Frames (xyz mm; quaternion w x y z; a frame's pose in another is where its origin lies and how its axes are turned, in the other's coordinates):
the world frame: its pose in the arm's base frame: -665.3 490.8 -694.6 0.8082 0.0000 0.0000 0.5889
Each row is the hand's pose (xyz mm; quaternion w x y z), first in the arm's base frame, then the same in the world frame.
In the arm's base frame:
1: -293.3 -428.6 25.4 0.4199 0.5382 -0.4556 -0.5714
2: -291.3 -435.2 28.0 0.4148 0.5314 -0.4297 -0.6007
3: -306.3 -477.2 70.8 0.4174 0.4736 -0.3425 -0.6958
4: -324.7 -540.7 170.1 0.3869 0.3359 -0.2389 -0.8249
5: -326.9 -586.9 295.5 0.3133 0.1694 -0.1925 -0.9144
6: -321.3 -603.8 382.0 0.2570 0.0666 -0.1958 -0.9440
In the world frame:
1: -761.2 -635.8 720.0 0.0029 0.1667 -0.6851 -0.7091
2: -766.9 -639.7 722.6 0.0185 -0.1764 0.6603 0.7298
3: -811.5 -638.3 765.4 0.0724 -0.1811 0.5557 0.8082
4: -877.5 -640.3 864.7 0.1731 -0.1308 0.3909 0.8945
5: -922.2 -652.3 990.1 0.2853 -0.0235 0.2553 0.9235
6: -936.6 -662.8 1076.6 0.3482 0.0615 0.1975 0.9143

